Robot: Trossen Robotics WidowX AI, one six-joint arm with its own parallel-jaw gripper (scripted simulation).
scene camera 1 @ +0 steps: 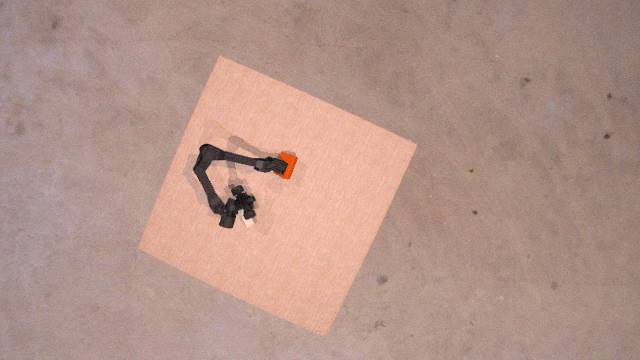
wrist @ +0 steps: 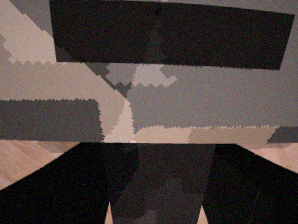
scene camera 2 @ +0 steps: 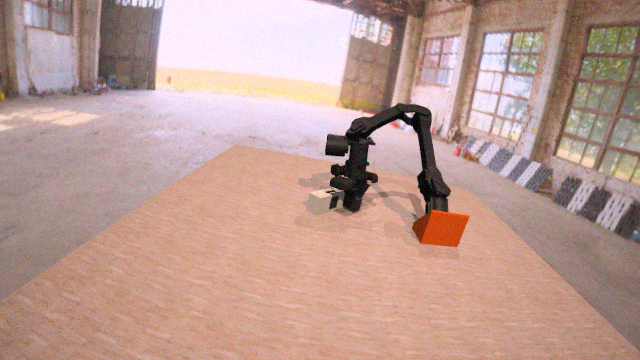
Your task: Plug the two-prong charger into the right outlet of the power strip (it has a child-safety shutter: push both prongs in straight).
Path:
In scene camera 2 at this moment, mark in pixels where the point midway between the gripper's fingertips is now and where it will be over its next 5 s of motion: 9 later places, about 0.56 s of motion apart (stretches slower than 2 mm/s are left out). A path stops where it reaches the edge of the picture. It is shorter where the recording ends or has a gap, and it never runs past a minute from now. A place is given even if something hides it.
My gripper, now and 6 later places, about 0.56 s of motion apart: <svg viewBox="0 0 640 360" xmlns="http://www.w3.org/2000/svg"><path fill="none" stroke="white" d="M352 205L352 205L353 206L355 207L360 210L366 212L364 187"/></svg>

